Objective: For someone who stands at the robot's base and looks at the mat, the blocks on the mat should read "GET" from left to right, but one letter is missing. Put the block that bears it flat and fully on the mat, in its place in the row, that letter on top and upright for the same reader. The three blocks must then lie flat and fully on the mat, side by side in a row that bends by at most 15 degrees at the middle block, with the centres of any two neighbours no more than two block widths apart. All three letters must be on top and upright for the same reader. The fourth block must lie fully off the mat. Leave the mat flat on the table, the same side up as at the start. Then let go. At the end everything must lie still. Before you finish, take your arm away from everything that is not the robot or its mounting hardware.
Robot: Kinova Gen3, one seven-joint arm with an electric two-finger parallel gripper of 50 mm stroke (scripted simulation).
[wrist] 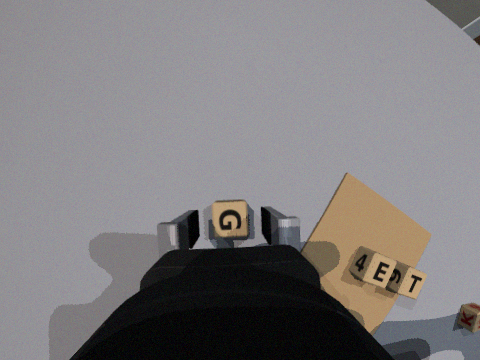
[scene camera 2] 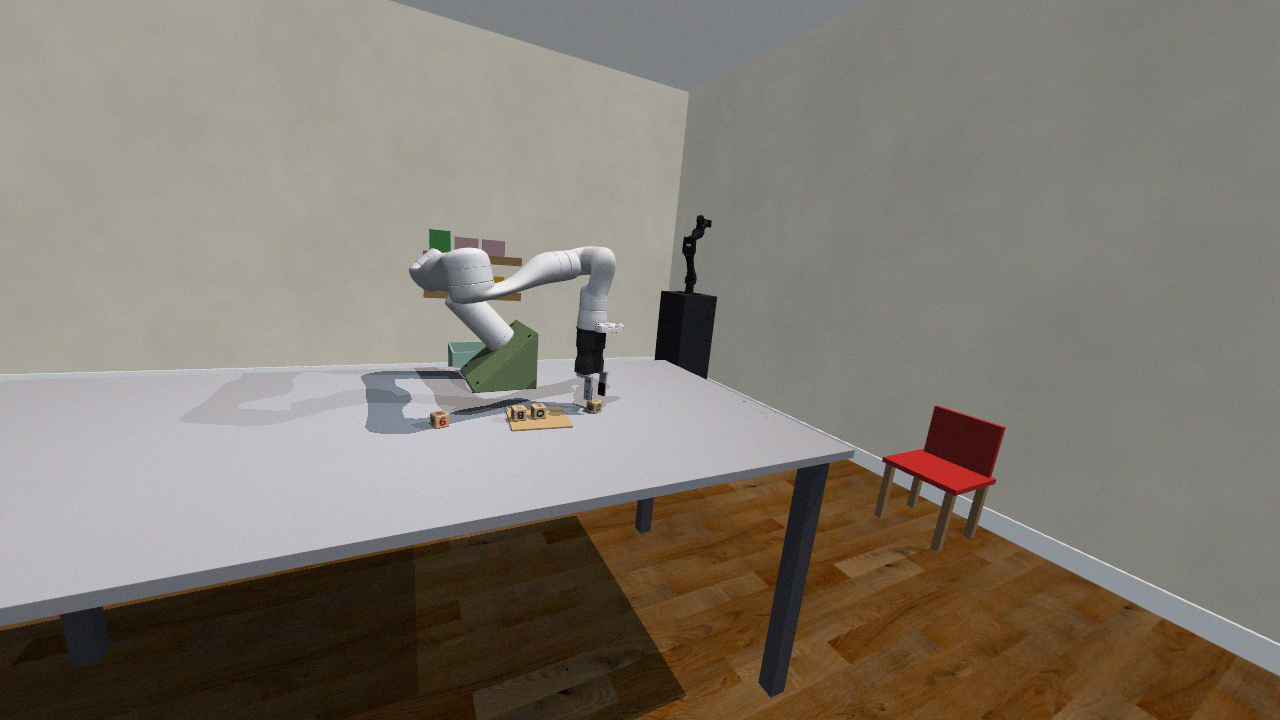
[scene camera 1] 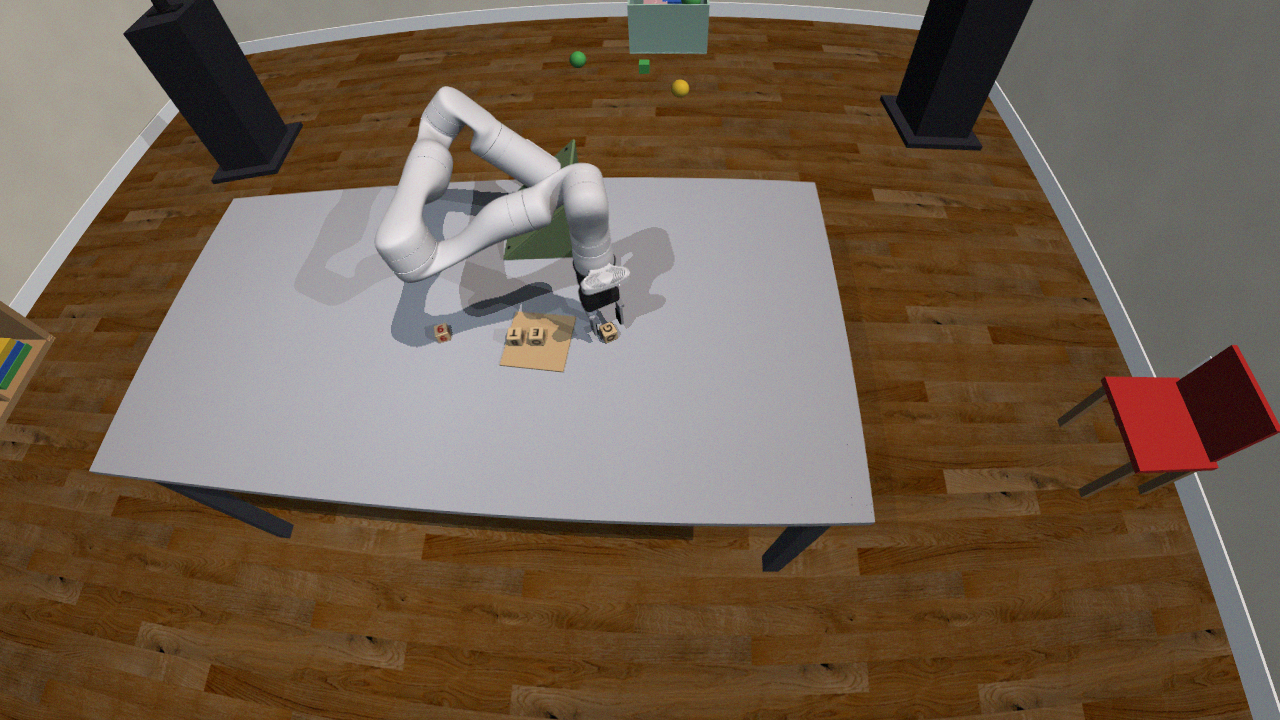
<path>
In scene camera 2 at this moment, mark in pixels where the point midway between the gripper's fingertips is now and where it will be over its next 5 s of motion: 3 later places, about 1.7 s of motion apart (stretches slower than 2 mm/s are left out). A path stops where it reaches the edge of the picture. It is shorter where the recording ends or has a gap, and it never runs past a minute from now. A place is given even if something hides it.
My gripper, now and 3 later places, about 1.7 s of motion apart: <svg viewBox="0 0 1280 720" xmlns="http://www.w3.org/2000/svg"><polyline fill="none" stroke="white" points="594,397 593,410 592,374 558,376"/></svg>
</path>
